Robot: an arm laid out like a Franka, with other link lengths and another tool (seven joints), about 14 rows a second.
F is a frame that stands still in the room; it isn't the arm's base.
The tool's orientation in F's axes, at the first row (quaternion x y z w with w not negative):
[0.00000 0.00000 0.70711 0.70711]
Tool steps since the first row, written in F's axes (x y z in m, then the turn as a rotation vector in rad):
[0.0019 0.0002 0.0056 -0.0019 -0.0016 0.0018]
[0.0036 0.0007 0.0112 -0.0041 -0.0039 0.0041]
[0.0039 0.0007 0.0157 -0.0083 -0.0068 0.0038]
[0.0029 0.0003 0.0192 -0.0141 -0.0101 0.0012]
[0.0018 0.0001 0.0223 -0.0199 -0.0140 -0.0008]
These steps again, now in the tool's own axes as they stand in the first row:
[0.0002 -0.0019 0.0056 -0.0016 0.0019 0.0018]
[0.0007 -0.0036 0.0112 -0.0039 0.0041 0.0041]
[0.0007 -0.0039 0.0157 -0.0068 0.0083 0.0038]
[0.0003 -0.0029 0.0192 -0.0101 0.0141 0.0012]
[0.0001 -0.0018 0.0223 -0.0140 0.0199 -0.0008]

